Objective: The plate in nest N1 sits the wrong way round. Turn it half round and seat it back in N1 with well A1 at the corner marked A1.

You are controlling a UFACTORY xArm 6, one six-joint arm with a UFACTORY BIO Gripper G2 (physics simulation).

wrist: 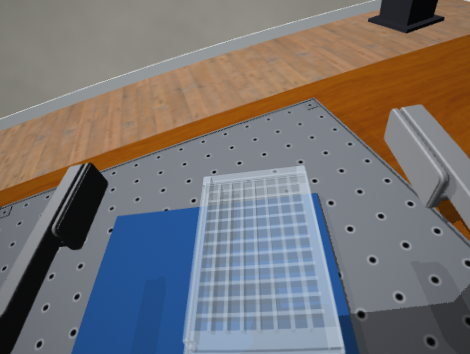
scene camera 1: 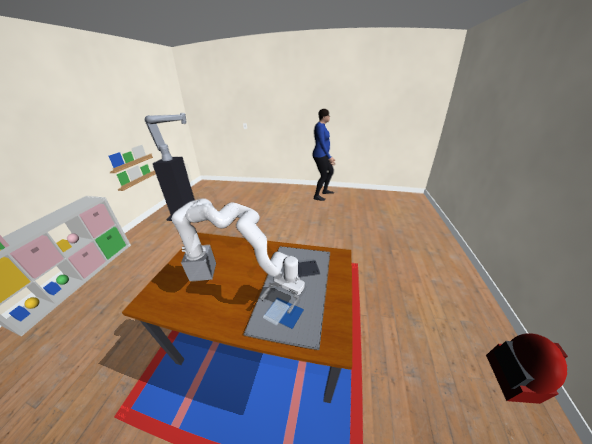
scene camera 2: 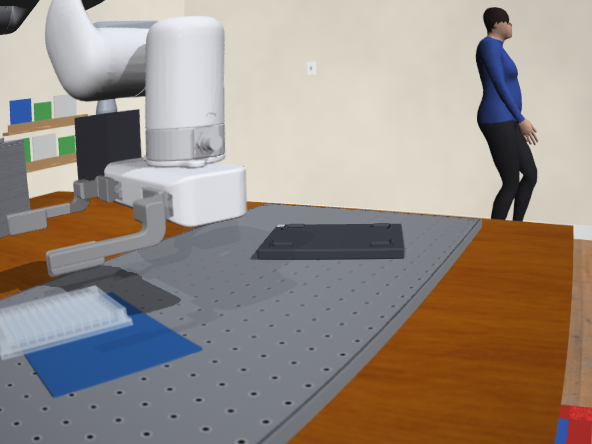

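Observation:
The clear plate lies flat, partly on the blue sheet; its far end in the wrist view reaches past the sheet's edge. Its well A1 cannot be made out. The dark nest stands empty further back, with raised corner pieces and a small white mark at its back left corner in scene camera 2. My gripper is wide open above the plate, its fingers on either side and apart from it.
The grey perforated board carries the sheet and nest on the wooden table. A person stands beyond the table. Another arm stands on a black pedestal behind.

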